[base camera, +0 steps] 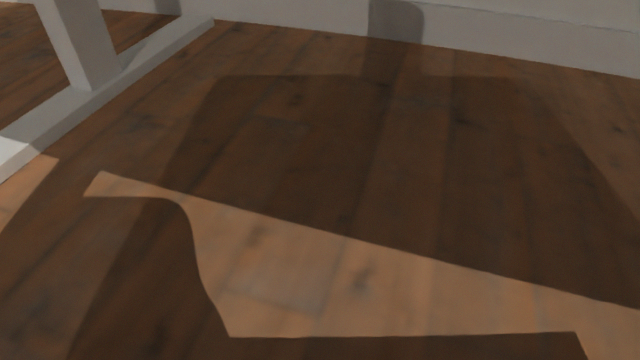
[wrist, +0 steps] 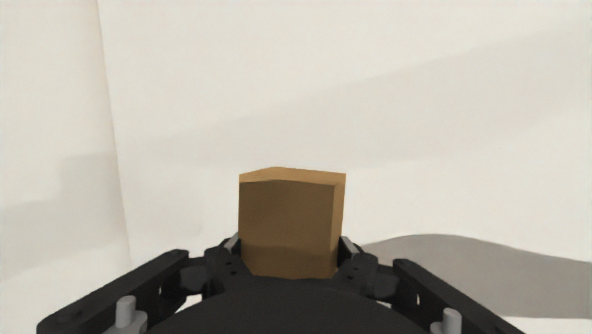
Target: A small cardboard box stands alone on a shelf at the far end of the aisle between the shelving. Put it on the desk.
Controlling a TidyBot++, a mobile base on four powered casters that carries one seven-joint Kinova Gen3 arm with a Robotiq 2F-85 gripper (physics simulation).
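Frame: origin at the arm's base, x ahead, y left, z up, level; centimetres.
Seen in the pictures: gripper, between the fingertips: (wrist: 291, 246).
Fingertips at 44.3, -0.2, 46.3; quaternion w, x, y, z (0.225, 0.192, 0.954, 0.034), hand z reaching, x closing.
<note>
Pixels of each thing's middle, then the offset from my fingertips to it, as dx, dy, dz. "*": a spot on its surface instead. Level surfaces: height alone.
- small brown cardboard box, middle of its body: (wrist: 294, 235) -0.8, -0.9, +0.4
- white slanted leg, a spot on its surface: (base camera: 82, 45) * +24.5, +40.0, -75.6
- wooden floor, height of its surface: dz -86.0
A small brown cardboard box (wrist: 287, 220) is held between the two fingers of my gripper (wrist: 291, 246) at the lower middle of the wrist view. The finger pads press on its left and right sides. The gripper is shut on the box, and pale wall shows behind and around it. Neither the gripper nor the box shows in the base camera view. The desk top and the shelf do not show in either view; whether the light-coloured leg in the base camera view belongs to the desk I cannot tell.
In the base camera view a white slanted leg (base camera: 82, 45) stands on a long foot bar (base camera: 100, 95) at the left. A pale wall base (base camera: 300, 22) runs across the back. Broad shadows lie over the wooden floor (base camera: 390, 280). A wall corner line shows at the left in the wrist view.
</note>
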